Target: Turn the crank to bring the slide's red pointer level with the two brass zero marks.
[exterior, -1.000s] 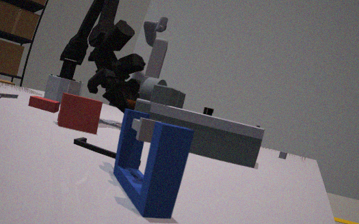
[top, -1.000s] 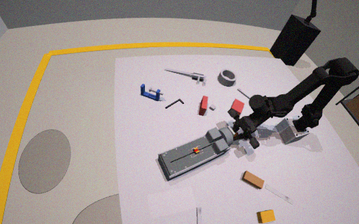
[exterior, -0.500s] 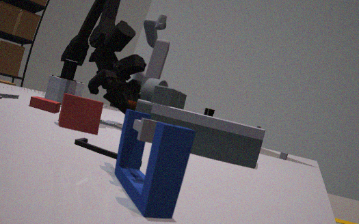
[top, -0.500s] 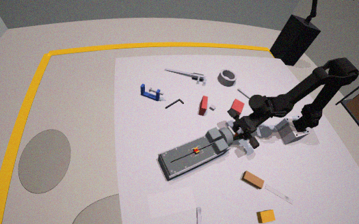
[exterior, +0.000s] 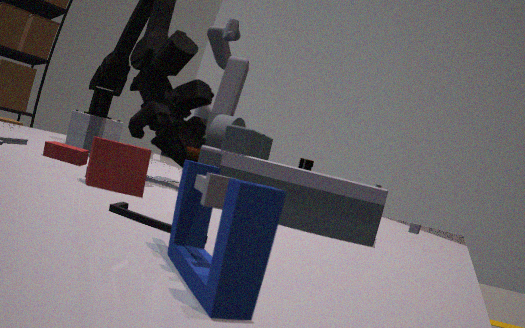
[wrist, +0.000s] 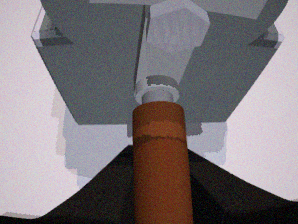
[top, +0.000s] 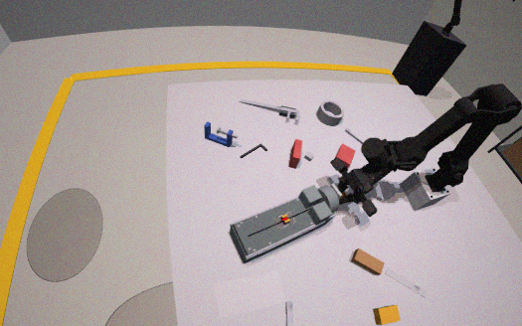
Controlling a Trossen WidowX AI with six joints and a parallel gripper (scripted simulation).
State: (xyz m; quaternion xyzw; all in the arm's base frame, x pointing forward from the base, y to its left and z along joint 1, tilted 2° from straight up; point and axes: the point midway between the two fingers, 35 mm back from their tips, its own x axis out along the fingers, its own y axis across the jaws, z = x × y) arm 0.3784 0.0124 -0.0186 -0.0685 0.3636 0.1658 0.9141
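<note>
My gripper tip is now 30 mm below the crank handle, 20 mm past it and 10 mm to the left of it. Also, from my gripper tip: tan block 180 mm to the left, 80 mm behind, 20 mm below; then red pointer 160 mm ahead, 60 mm to the left, 50 mm above; then black hex key 220 mm to the right, 180 mm ahead, 30 mm below.
</note>
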